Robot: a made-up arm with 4 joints.
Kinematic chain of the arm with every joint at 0, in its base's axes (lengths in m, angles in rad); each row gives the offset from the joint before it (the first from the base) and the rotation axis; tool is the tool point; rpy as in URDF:
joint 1: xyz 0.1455 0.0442 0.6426 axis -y
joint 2: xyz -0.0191 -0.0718 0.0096 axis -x
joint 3: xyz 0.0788 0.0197 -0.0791 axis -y
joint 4: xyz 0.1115 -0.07 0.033 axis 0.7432 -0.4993 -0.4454
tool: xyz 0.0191 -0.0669 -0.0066 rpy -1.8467 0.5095 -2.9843
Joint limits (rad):
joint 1: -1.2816..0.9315
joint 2: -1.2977..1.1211
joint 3: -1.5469..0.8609
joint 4: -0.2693..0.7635
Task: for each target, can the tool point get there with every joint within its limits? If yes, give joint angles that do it. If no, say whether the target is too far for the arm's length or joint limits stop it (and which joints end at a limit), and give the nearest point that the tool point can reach.
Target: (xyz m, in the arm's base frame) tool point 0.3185 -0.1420 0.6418
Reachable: yes | joints 0.0822 -0.1745 0.3722 -0.0565
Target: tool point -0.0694 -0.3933 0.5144
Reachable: no: too far | nearest point 0.0498 -0.2293 0.5103 | short by 0.203 m
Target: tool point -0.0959 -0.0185 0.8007
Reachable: no: joint limits stop it (at a limit: joint 1, joint 2, joint 3, joint 4) | nearest point 0.1104 -0.0328 0.8209 | short by 0.208 m
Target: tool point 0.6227 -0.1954 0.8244
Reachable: no: too far | nearest point 0.3759 -0.1199 0.7067 | short by 0.284 m
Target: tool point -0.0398 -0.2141 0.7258
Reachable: no: joint limits stop it (at a limit: joint 1, joint 3, joint 4) | nearest point 0.0291 -0.1963 0.5488 | short by 0.191 m
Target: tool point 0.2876 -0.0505 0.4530
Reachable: yes | joints -0.1051 -0.5442 -0.6319 0.4614
